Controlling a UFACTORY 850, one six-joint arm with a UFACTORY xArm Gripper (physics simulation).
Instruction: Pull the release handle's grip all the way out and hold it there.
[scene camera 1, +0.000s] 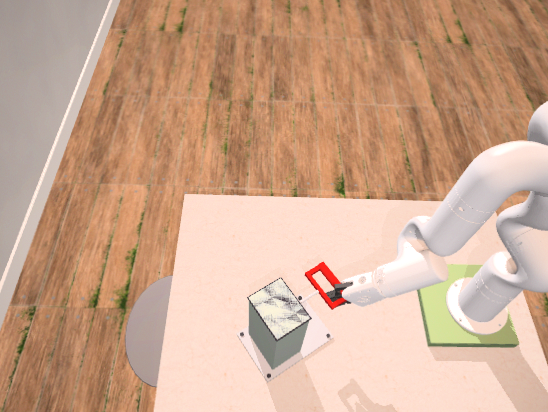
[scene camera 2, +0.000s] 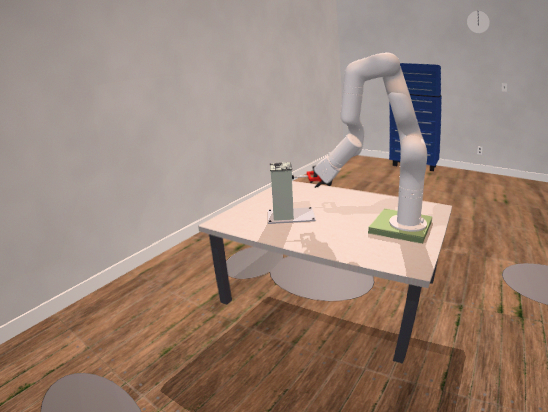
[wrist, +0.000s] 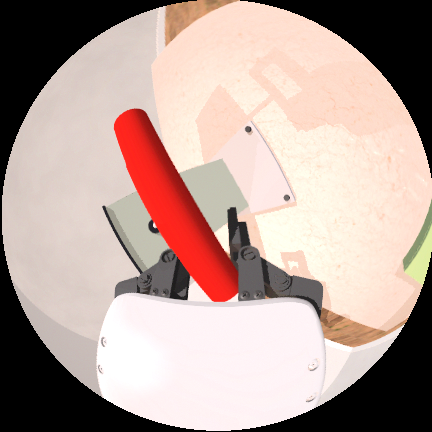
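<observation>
The red rectangular grip (scene camera 1: 328, 277) (scene camera 2: 312, 176) (wrist: 175, 210) stands out from the grey-green box (scene camera 1: 277, 310) (scene camera 2: 282, 195) (wrist: 215, 190) on a thin pale rod (scene camera 1: 311, 297) (scene camera 2: 301, 176). A clear gap shows between grip and box. My gripper (scene camera 1: 336, 291) (scene camera 2: 316, 179) (wrist: 213, 221) is shut on the grip near its lower-right end in the first scene view. In the wrist view the right finger shows beside the red bar; the left fingertip and the rod are hidden behind it. Whether the rod is at its end stop cannot be told.
The box stands on a pale plate (scene camera 1: 315, 332) (scene camera 2: 302, 215) (wrist: 265, 175) with dark bolts, on the light table (scene camera 1: 225, 225) (scene camera 2: 345, 225). The arm's base is on a green block (scene camera 1: 435, 320) (scene camera 2: 380, 225). A blue cabinet (scene camera 2: 430, 115) stands behind, by the wall.
</observation>
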